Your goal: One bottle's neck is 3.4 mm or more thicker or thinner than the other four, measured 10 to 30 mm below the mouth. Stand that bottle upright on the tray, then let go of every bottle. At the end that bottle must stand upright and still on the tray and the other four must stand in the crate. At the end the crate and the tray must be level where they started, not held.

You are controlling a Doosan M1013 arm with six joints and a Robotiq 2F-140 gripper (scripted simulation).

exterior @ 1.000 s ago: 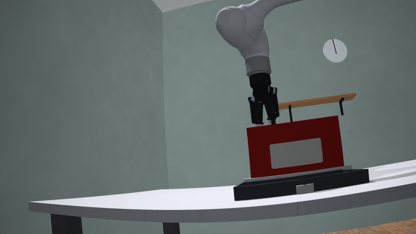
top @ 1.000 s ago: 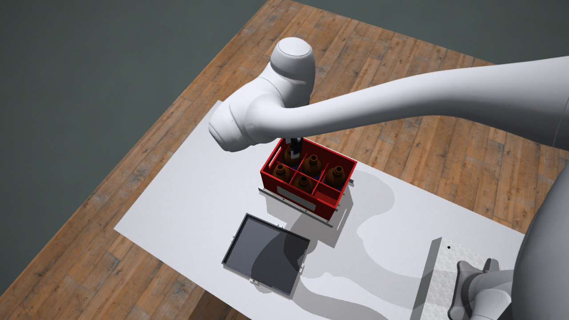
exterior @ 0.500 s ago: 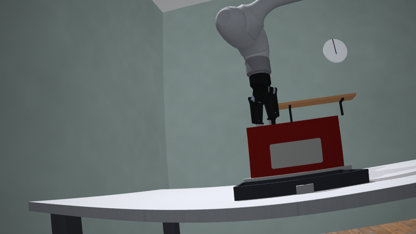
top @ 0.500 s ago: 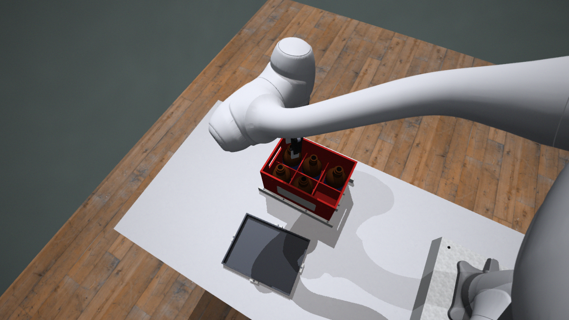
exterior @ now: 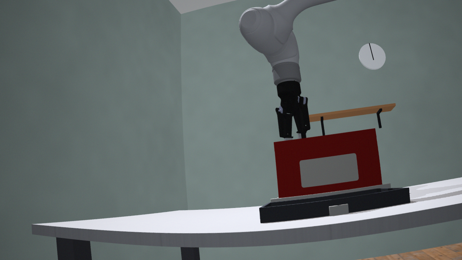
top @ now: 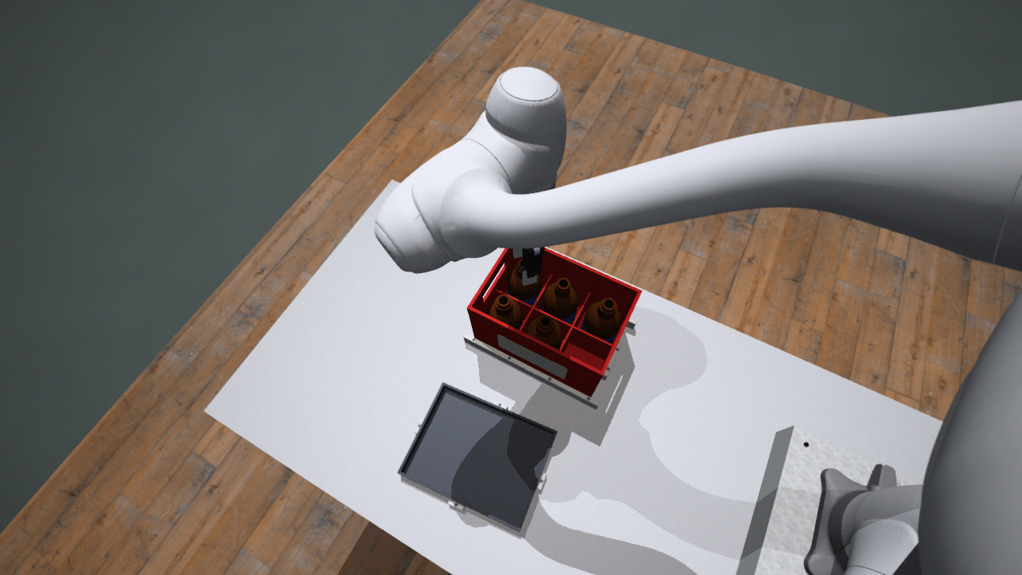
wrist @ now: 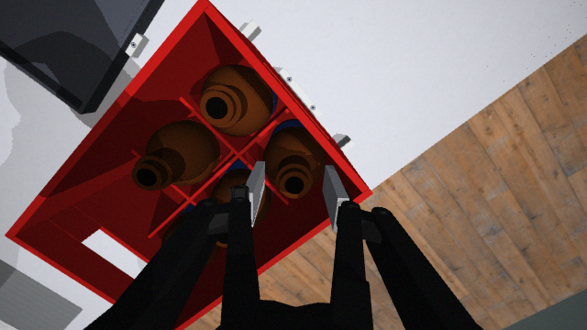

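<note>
Now: the crate 90 mm below my hand, 90 mm behind it and 50 mm to the left of it. From my hand the other things lie so: dark tray: 340 mm to the left, 160 mm below, 70 mm behind.
</note>
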